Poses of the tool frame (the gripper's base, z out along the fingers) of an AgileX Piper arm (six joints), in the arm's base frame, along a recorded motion.
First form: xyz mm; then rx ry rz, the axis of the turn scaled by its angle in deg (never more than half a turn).
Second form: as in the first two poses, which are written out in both.
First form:
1: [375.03 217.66 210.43 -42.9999 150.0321 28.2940]
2: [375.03 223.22 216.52 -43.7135 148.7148 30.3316]
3: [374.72 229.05 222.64 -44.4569 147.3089 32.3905]
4: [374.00 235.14 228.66 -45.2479 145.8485 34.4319]
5: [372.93 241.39 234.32 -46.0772 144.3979 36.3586]
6: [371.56 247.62 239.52 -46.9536 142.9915 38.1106]
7: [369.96 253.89 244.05 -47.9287 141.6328 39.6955]
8: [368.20 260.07 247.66 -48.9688 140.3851 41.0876]
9: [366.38 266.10 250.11 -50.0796 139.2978 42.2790]
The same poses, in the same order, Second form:
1: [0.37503 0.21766 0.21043 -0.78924 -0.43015 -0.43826 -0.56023 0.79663 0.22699]
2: [0.37503 0.22322 0.21652 -0.77924 -0.43000 -0.45594 -0.57421 0.78135 0.24448]
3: [0.37472 0.22905 0.22264 -0.76851 -0.42943 -0.47432 -0.58879 0.76479 0.26157]
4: [0.37400 0.23514 0.22866 -0.75714 -0.42879 -0.49282 -0.60392 0.74704 0.27785]
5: [0.37293 0.24139 0.23432 -0.74549 -0.42842 -0.51058 -0.61913 0.72880 0.29246]
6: [0.37156 0.24762 0.23952 -0.73364 -0.42876 -0.52720 -0.63427 0.71049 0.30481]
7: [0.36996 0.25389 0.24405 -0.72134 -0.43043 -0.54259 -0.64973 0.69187 0.31491]
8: [0.36820 0.26007 0.24766 -0.70917 -0.43344 -0.55606 -0.66486 0.67359 0.32287]
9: [0.36638 0.26610 0.25011 -0.69749 -0.43817 -0.56703 -0.67942 0.65592 0.32887]
